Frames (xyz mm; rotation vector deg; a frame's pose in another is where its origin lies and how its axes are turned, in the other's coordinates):
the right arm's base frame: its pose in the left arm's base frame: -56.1 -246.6 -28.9 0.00 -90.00 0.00
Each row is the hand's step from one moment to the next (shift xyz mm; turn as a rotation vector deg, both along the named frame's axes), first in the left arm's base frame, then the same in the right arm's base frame.
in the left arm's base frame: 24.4 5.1 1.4 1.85 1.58 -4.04
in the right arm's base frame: 1.4 5.1 -24.4 -4.04 1.58 -1.85
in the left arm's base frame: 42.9 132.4 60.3 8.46 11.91 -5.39
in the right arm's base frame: 60.3 132.4 -42.9 -5.39 11.91 -8.46
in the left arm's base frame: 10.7 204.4 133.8 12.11 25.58 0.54
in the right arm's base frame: 133.8 204.4 -10.7 0.54 25.58 -12.11
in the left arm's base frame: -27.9 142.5 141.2 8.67 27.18 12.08
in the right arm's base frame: 141.2 142.5 27.9 12.08 27.18 -8.67
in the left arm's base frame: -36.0 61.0 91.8 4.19 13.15 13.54
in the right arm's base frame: 91.8 61.0 36.0 13.54 13.15 -4.19
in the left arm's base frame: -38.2 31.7 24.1 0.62 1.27 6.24
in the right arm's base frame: 24.1 31.7 38.2 6.24 1.27 -0.62
